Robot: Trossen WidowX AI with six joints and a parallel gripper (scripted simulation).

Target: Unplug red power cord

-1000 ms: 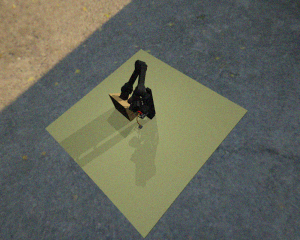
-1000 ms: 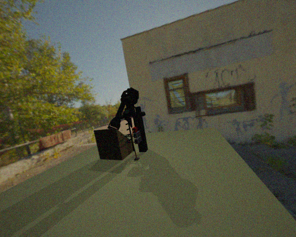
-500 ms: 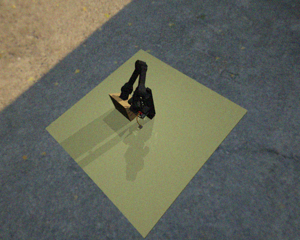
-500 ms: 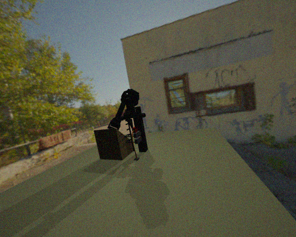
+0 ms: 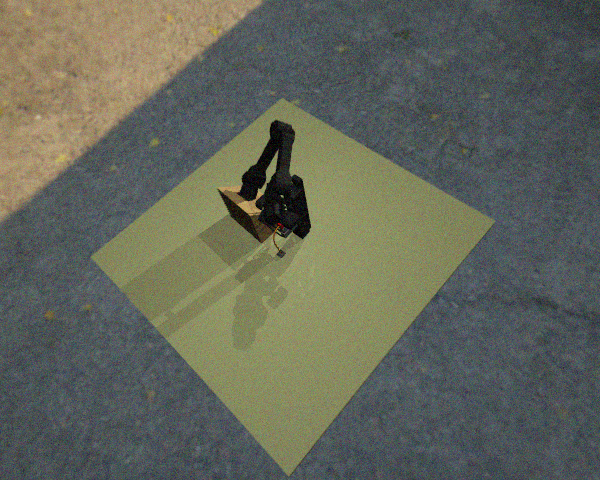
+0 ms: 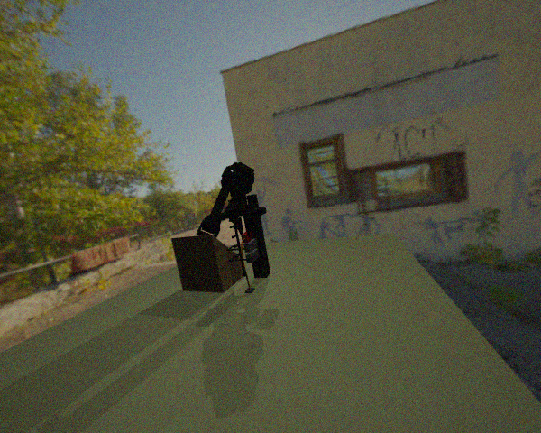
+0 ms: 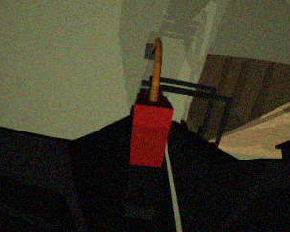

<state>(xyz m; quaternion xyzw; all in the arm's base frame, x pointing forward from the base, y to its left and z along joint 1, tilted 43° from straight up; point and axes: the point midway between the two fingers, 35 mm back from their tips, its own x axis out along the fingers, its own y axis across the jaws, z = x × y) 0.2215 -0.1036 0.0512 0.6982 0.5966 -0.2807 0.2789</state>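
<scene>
My gripper tip is 3 cm to the right of the red plug.
</scene>
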